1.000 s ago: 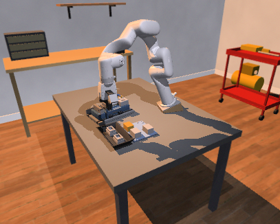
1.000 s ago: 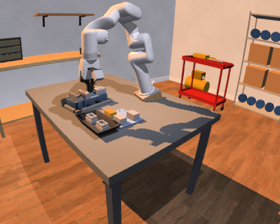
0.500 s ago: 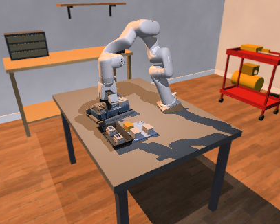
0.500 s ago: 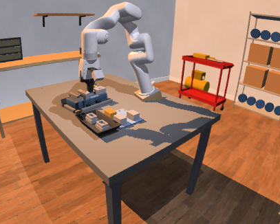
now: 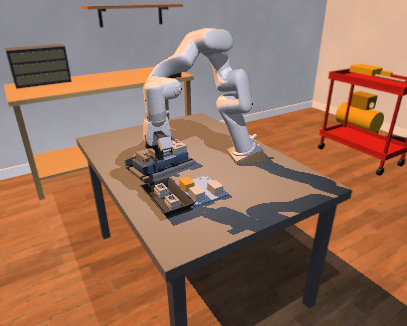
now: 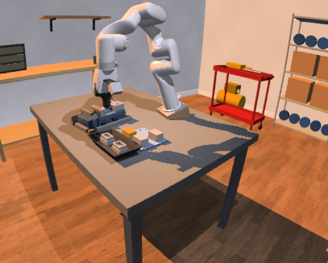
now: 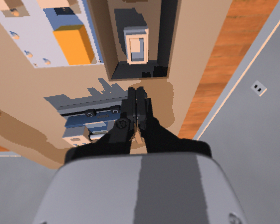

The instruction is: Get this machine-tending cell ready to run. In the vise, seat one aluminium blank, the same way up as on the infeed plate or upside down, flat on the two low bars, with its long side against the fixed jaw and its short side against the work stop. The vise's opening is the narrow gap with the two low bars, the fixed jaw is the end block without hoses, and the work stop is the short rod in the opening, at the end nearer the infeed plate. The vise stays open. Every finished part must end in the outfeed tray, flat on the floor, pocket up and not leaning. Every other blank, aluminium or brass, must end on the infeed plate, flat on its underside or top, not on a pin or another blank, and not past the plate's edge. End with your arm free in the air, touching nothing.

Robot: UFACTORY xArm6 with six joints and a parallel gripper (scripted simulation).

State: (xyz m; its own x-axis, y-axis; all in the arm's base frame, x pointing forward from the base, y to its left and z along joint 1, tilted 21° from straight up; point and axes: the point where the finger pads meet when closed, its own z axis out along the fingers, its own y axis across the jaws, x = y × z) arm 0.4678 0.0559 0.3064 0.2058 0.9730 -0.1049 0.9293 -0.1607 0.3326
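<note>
Now: the aluminium blank 180 mm behind my hand, 170 mm below it and 140 mm to the left of it. Also, from my hand: brass blank (170 mm below, 110 mm behind, 30 mm to the left); then infeed plate (190 mm below, 150 mm behind, 80 mm to the left); then work stop rod (190 mm to the right, 110 mm below, 90 mm behind).
</note>
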